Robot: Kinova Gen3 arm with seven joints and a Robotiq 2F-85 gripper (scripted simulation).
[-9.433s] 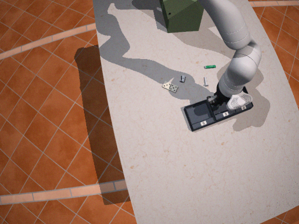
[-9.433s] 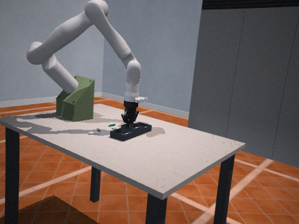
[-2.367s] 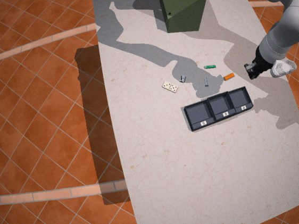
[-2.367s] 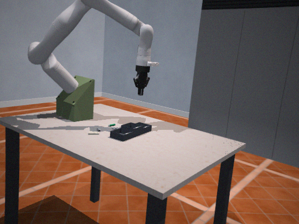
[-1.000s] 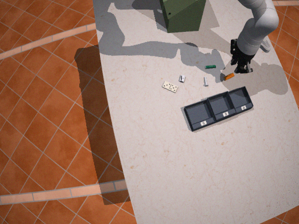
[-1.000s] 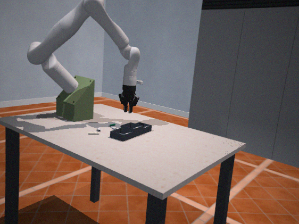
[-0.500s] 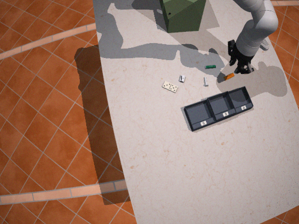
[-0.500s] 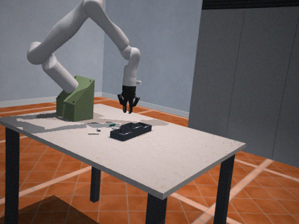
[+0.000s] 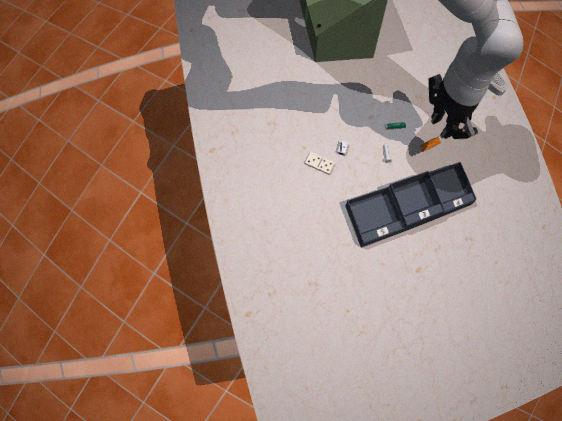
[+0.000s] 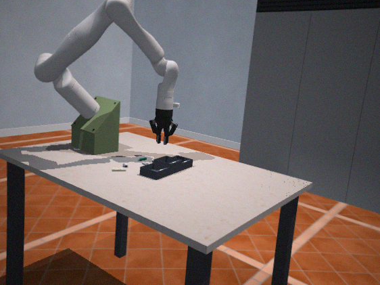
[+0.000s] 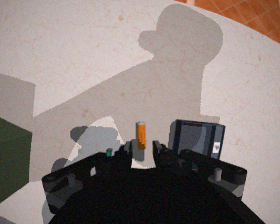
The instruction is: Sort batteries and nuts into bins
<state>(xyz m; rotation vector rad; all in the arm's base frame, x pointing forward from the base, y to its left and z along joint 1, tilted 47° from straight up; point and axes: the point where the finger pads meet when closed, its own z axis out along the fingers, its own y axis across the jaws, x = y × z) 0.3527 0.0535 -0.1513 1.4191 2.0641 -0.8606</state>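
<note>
Now: hand 90 mm above the orange battery. From my hand the other things lie so: green battery (90 mm below, 70 mm to the right, 50 mm behind); then bolt (100 mm to the right, 90 mm below, 20 mm ahead); then bin tray (120 mm ahead, 70 mm to the right, 70 mm below).
</note>
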